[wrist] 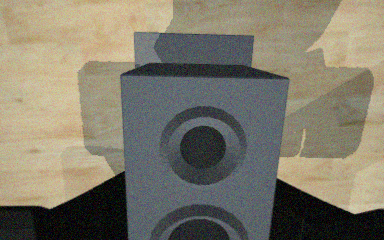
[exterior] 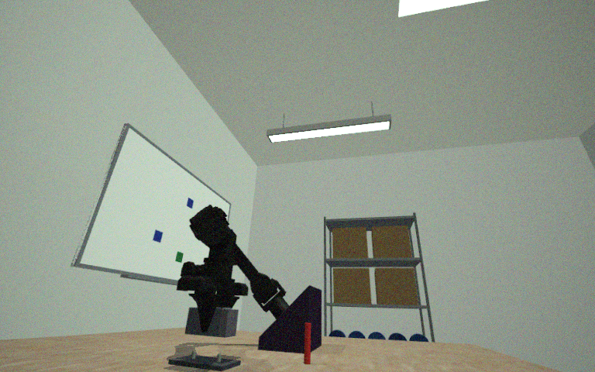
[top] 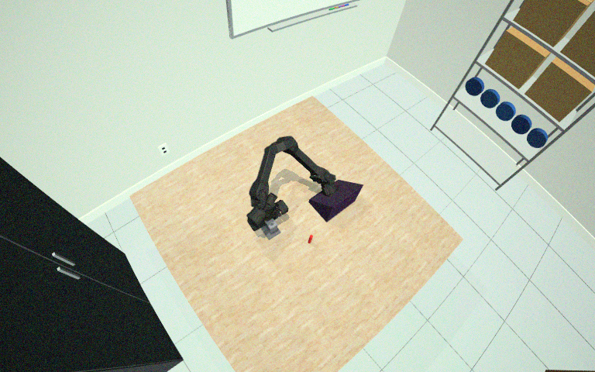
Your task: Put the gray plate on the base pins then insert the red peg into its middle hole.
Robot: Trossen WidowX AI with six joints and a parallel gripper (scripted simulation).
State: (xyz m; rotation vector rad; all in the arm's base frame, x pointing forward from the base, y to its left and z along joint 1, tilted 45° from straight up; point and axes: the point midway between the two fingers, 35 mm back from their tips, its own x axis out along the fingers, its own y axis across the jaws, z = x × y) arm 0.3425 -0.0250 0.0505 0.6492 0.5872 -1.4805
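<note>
Right now the gray plate is 3 cm above my gripper tip. Also, from my gripper tip: red peg: 18 cm to the left, 12 cm behind, 2 cm below; then base: 5 cm below.
</note>
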